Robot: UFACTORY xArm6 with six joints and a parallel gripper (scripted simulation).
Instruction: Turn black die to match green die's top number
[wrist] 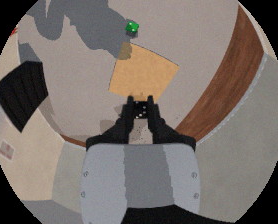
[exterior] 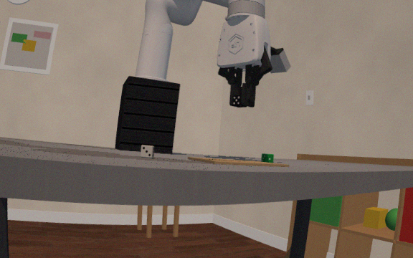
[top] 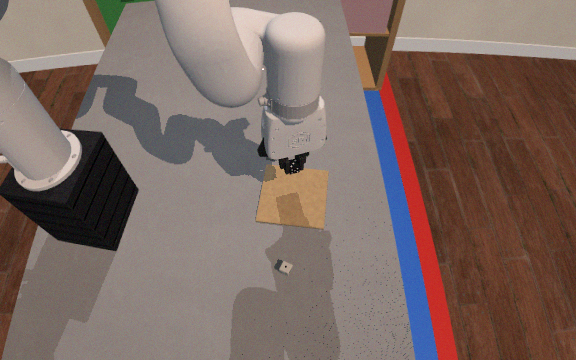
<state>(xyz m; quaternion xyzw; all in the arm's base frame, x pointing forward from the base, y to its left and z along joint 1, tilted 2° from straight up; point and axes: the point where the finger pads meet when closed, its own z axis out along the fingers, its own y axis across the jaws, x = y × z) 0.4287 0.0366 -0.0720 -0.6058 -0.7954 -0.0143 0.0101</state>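
Right now the tan mat is 12 cm below my hand and 1 cm to the right of it. Round my hand: green die 11 cm to the left, 11 cm below, 4 cm behind; then black die 1 cm to the right, 1 cm below; then white die 17 cm to the right, 11 cm below, 2 cm behind.
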